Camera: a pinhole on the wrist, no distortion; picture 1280 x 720 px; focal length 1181.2 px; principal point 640.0 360.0 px. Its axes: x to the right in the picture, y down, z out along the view. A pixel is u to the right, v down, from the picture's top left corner.
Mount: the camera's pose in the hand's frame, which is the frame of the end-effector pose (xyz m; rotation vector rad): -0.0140 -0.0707 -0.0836 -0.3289 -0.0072 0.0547
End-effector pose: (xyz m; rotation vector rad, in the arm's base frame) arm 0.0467 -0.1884 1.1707 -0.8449 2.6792 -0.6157
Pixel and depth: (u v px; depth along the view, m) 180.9 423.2 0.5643
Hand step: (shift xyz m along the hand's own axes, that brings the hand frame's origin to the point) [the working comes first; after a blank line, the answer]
In the camera's frame: -0.2193 0.0302 0.5643

-0.2436 0.1279 0.4411
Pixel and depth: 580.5 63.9 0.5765
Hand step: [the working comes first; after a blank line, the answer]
In the camera's frame: -0.0290 -0.1445 0.5765

-0.0446 -0.0228 0.5087
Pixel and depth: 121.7 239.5 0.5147
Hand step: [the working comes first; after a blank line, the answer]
In the camera's frame: -0.2258 -0.0525 0.5147

-0.2450 0.0334 0.4209
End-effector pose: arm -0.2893 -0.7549 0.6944 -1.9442 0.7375 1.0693
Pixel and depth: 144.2 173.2 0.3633
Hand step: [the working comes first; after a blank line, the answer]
In the camera's frame: -0.1525 -0.0575 0.3633

-0.1691 -0.0161 0.2791
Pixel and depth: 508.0 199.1 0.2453
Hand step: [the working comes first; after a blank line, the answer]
In the camera's frame: -0.0274 -0.0334 0.2453

-0.0435 -0.0246 0.1594
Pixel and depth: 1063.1 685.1 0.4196
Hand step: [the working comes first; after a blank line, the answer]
In the camera's frame: 0.1503 0.1155 0.4196

0.1233 0.1821 0.2759
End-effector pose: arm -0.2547 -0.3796 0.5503 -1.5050 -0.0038 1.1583
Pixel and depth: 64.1 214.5 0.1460
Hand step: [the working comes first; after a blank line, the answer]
In the camera's frame: -0.0712 -0.0180 0.1460

-0.0865 -0.0445 0.0605
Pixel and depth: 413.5 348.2 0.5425
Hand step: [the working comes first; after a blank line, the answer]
In the camera's frame: -0.1040 -0.0054 0.5425

-0.1263 0.0935 0.4318
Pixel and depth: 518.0 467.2 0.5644
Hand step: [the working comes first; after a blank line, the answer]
In the camera's frame: -0.0583 0.0512 0.5644

-0.0839 0.1566 0.4341
